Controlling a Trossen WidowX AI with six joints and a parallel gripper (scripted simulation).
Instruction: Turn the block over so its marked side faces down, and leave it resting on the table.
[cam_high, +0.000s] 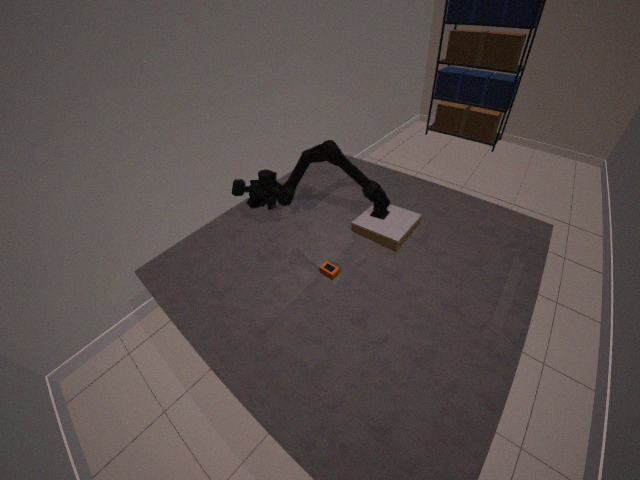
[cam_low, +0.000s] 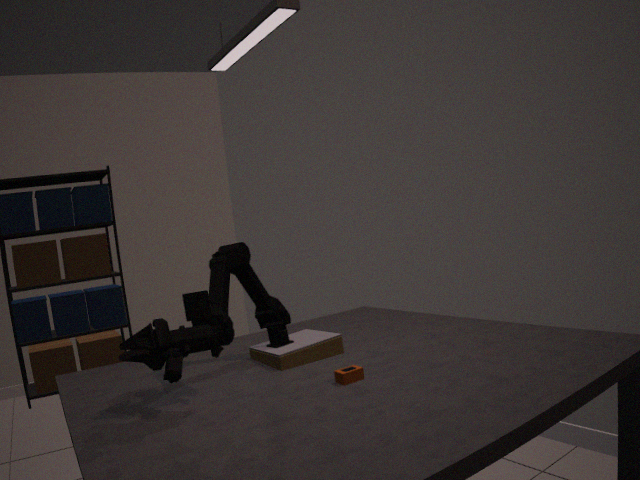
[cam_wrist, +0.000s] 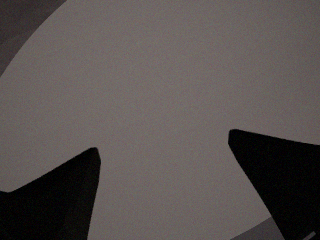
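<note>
Right now my gripper tip is 52 cm to the right of the orange block, 16 cm above it and 10 cm short of it.
</note>
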